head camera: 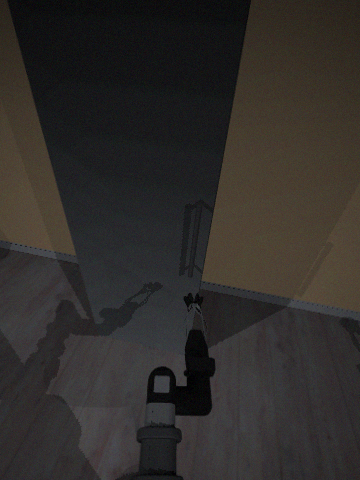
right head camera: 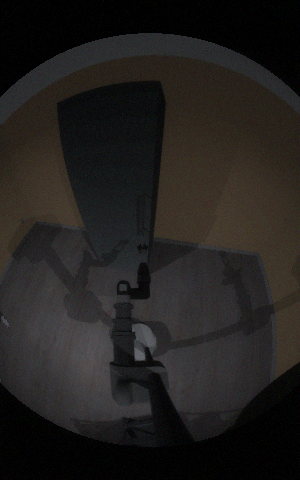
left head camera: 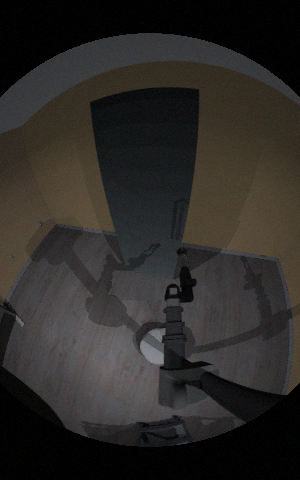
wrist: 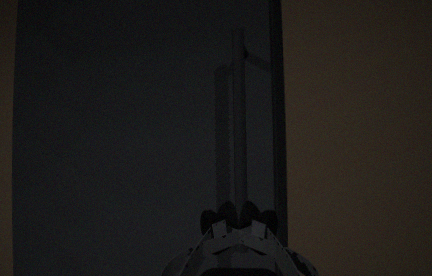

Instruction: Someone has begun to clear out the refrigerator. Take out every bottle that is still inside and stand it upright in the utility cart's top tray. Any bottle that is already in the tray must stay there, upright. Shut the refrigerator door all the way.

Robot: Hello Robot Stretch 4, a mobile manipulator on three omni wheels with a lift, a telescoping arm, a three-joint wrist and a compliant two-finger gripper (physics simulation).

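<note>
The refrigerator door (head camera: 125, 175) (left head camera: 145, 165) (right head camera: 110, 165) (wrist: 125, 125) is a tall dark grey panel. It looks shut; I see no gap into the inside. Its upright bar handle (head camera: 195, 240) (wrist: 240, 125) is near the right edge. My gripper (head camera: 193, 300) (left head camera: 182, 251) (right head camera: 143, 247) (wrist: 238, 217) is shut and empty, its fingertips close together. It is in front of the door, apart from the handle, and overlaps the handle's lower part in the wrist view. The refrigerator's inside is hidden. No bottle can be made out, and I cannot identify the utility cart.
Tan wall (head camera: 295, 150) (wrist: 355, 125) stands on both sides of the refrigerator. A dark object with a pale edge (left head camera: 15, 318) is at the far left. A white round patch (left head camera: 152, 346) (right head camera: 144, 340) shows beside my arm. Shadows of the robot cross the wooden floor (head camera: 280, 400).
</note>
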